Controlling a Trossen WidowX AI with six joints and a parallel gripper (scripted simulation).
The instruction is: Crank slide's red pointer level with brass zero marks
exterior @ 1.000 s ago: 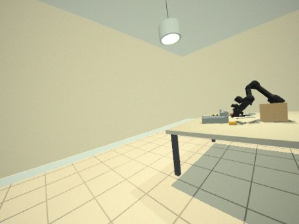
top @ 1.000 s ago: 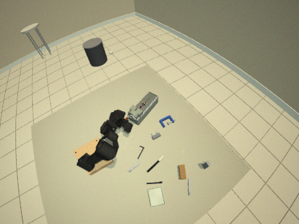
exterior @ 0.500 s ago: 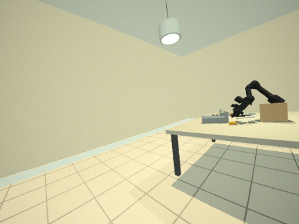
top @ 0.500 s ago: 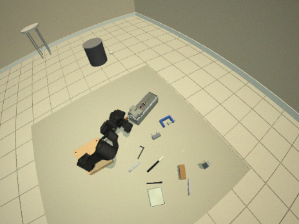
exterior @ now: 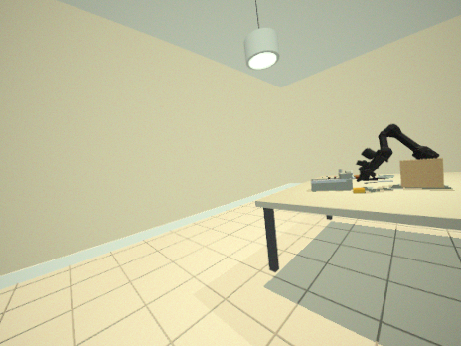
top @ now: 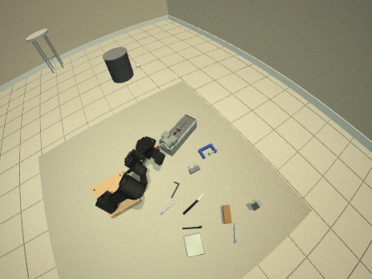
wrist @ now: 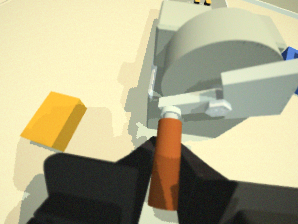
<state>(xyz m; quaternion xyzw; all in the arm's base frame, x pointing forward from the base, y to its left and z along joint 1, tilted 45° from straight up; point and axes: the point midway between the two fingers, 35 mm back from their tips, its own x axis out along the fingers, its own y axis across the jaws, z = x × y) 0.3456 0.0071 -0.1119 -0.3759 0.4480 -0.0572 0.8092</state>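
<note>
The brown crank handle lies 3 cm above my gripper tip and 2 cm behind it. Round my gripper tip: red pointer (13 cm ahead, 3 cm above, 1 cm to the left); then grey clamp (21 cm to the right, 9 cm ahead, 4 cm below); then orange block (13 cm to the left, 4 cm below, 2 cm behind).
</note>
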